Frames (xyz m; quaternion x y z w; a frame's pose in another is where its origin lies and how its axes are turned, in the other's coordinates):
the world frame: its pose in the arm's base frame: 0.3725 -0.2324 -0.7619 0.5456 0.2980 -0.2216 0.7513
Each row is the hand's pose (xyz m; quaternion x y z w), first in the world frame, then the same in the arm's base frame.
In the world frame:
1: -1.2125 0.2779 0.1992 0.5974 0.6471 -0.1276 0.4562
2: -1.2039 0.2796 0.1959 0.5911 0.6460 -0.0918 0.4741
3: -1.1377 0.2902 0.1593 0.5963 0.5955 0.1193 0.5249
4: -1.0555 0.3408 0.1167 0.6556 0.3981 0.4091 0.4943
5: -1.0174 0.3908 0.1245 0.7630 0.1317 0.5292 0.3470
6: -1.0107 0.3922 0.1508 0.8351 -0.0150 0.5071 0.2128
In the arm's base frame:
1: -0.2817 -0.3274 0.3105 -0.8031 -0.5593 0.0219 0.2043
2: -0.2750 -0.3238 0.3050 -0.8186 -0.5457 -0.0023 0.1792
3: -0.2276 -0.2862 0.2584 -0.9019 -0.4066 -0.1205 0.0820
4: -0.1436 -0.2308 0.2268 -0.9724 -0.0779 -0.2197 0.0143
5: -0.0815 -0.2232 0.2367 -0.9494 0.2555 -0.1652 0.0776
6: -0.0703 -0.2479 0.2390 -0.8913 0.4096 -0.0768 0.1789

